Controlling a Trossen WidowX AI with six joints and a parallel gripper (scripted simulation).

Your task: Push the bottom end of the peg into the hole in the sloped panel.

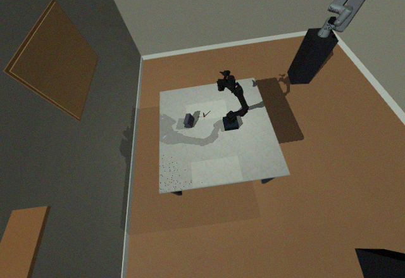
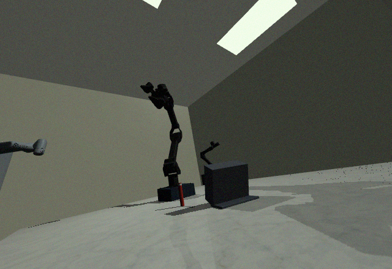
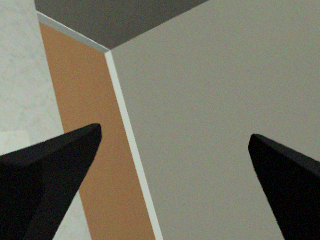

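Now: gripper tip 170 mm short of the round red peg, 60 mm to the right of it and 530 mm above it. The rest, counted from my gripper tip: thin foot plate: 370 mm ahead, 150 mm to the left, 580 mm below; sloped panel: 340 mm ahead, 150 mm to the left, 530 mm below.
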